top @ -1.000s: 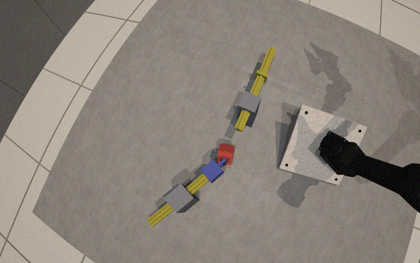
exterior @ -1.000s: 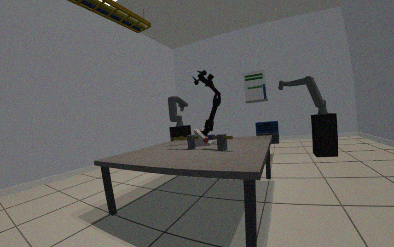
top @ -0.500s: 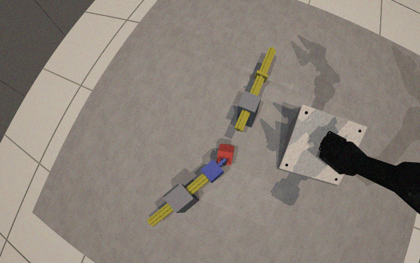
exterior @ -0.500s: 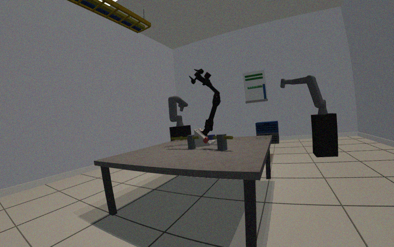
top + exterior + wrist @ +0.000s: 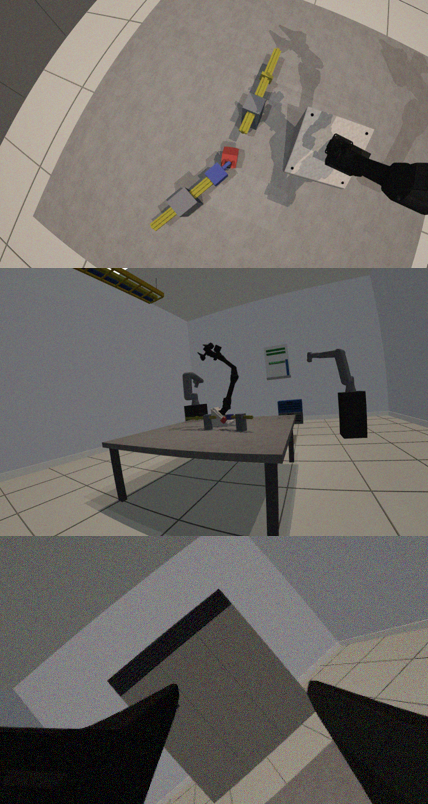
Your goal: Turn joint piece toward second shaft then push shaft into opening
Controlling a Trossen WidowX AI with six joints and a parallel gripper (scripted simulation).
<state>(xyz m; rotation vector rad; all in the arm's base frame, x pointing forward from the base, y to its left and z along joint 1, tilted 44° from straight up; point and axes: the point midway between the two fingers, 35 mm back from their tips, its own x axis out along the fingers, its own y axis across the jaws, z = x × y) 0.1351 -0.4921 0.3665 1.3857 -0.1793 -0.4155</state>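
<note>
My gripper tip is now 650 mm above the dark red joint piece, 250 mm to the right of it and 170 mm short of it.
</note>
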